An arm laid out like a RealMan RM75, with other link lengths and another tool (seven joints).
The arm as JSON. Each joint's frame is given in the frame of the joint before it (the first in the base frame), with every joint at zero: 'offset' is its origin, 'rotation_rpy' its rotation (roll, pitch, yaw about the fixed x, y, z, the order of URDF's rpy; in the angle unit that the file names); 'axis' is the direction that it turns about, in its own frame. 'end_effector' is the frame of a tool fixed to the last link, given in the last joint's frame.
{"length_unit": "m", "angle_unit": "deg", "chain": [
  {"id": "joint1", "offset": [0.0, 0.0, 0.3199], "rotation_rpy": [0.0, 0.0, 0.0], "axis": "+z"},
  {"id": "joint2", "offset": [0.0, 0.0, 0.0], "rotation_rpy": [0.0, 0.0, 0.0], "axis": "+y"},
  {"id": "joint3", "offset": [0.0, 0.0, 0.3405], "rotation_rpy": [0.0, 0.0, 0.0], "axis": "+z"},
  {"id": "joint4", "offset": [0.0, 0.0, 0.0], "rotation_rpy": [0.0, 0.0, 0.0], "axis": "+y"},
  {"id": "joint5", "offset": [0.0, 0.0, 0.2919], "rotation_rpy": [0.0, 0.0, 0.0], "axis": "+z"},
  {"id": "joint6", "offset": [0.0, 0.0, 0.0], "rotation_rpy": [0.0, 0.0, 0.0], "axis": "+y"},
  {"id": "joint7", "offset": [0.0, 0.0, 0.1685], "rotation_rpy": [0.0, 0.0, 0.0], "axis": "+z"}
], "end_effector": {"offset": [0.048, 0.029, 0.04], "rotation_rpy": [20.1, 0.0, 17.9]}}
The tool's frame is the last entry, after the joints.
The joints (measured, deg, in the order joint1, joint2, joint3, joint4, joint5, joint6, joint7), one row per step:
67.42, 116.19, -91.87, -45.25, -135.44, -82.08, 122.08
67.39, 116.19, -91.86, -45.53, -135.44, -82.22, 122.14
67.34, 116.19, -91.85, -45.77, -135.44, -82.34, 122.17
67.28, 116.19, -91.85, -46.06, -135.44, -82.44, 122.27
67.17, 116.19, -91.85, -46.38, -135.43, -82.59, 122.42
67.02, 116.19, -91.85, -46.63, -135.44, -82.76, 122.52
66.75, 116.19, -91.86, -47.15, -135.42, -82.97, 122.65
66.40, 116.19, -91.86, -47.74, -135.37, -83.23, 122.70
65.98, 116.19, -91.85, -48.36, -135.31, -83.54, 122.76
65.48, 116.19, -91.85, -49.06, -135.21, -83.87, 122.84
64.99, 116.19, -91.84, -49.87, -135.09, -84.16, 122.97
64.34, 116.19, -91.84, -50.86, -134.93, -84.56, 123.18
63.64, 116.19, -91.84, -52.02, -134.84, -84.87, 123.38
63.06, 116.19, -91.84, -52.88, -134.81, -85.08, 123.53
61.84, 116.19, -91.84, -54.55, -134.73, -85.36, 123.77
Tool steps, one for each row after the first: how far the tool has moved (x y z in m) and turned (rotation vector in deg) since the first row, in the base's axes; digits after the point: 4 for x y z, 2 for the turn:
-0.0011, -0.0003, 0.0003, -0.03, 0.05, 0.10
-0.0019, -0.0006, 0.0006, -0.07, 0.10, 0.19
-0.0028, -0.0008, 0.0009, -0.05, 0.18, 0.26
-0.0035, -0.0014, 0.0012, -0.05, 0.25, 0.23
-0.0033, -0.0021, 0.0015, -0.08, 0.26, 0.15
-0.0035, -0.0031, 0.0020, -0.11, 0.38, 0.14
-0.0034, -0.0044, 0.0026, -0.21, 0.53, 0.15
-0.0028, -0.0060, 0.0033, -0.34, 0.68, 0.08
-0.0019, -0.0079, 0.0039, -0.48, 0.88, -0.03
-0.0020, -0.0096, 0.0046, -0.56, 1.17, -0.07
-0.0015, -0.0121, 0.0054, -0.67, 1.51, -0.23
-0.0014, -0.0142, 0.0064, -0.65, 1.90, -0.22
-0.0008, -0.0158, 0.0072, -0.61, 2.16, -0.25
0.0011, -0.0187, 0.0086, -0.45, 2.77, -0.31

